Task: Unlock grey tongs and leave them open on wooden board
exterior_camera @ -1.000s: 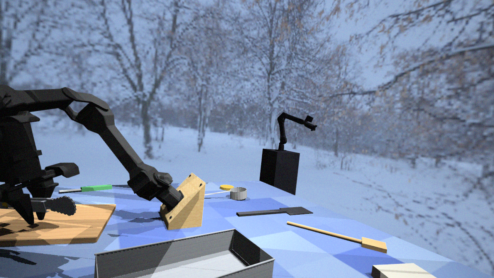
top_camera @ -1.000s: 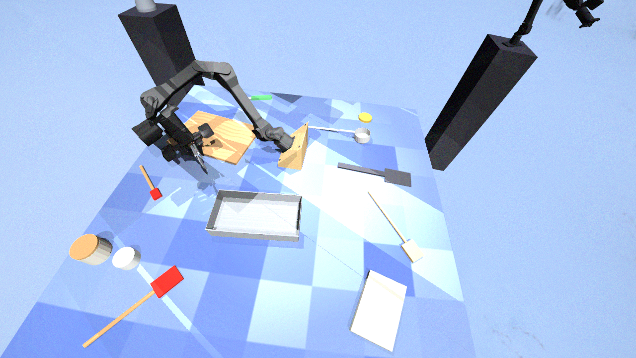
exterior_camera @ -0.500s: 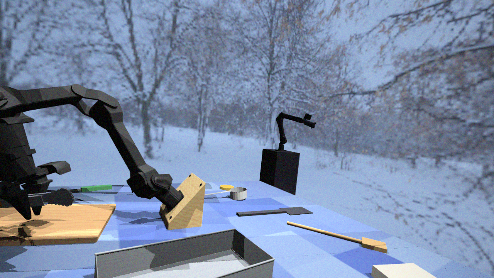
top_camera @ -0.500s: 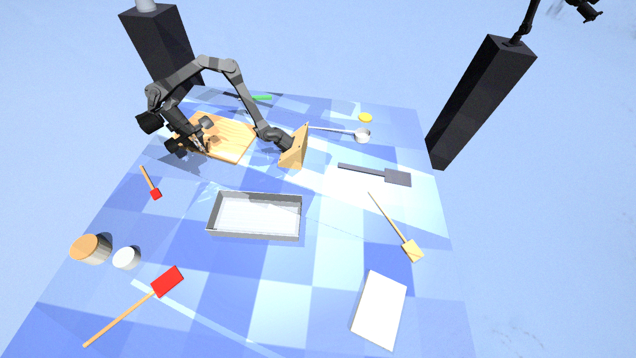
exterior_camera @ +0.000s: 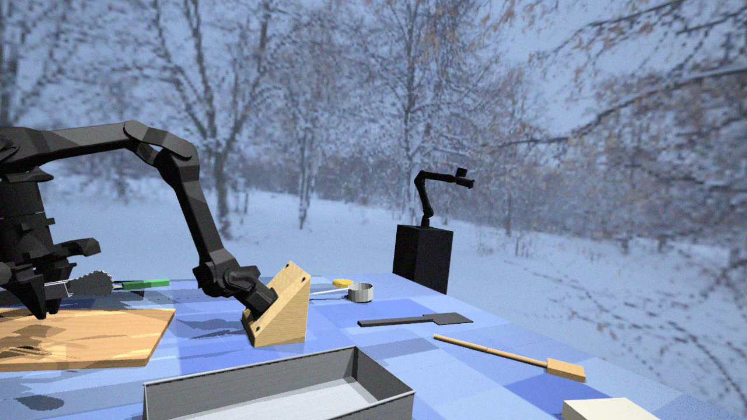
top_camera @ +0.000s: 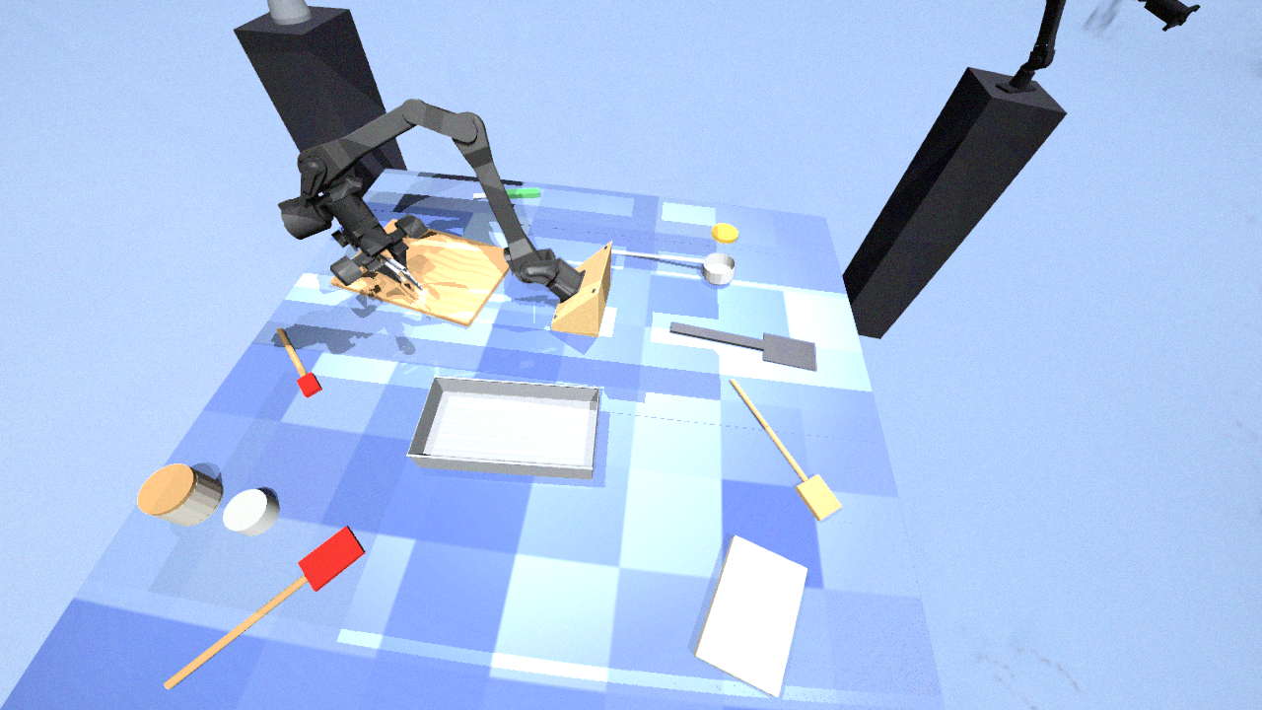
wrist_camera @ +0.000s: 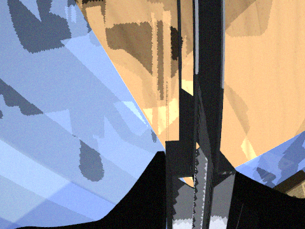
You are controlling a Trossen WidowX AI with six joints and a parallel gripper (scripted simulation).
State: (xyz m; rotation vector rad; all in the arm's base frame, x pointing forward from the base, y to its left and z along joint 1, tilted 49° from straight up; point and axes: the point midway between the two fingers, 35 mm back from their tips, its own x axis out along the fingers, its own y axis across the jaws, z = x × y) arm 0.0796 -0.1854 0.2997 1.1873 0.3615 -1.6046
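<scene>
The wooden board is 11 cm behind my gripper tip, 3 cm to the right of it and 7 cm below it. From my gripper tip the other things lie so: red spatula: 57 cm ahead, 7 cm to the left, 7 cm below; then yellow lock piece: 4 cm behind, 8 cm to the right, 1 cm above; then roasting tin: 24 cm ahead, 31 cm to the left, 5 cm below.
</scene>
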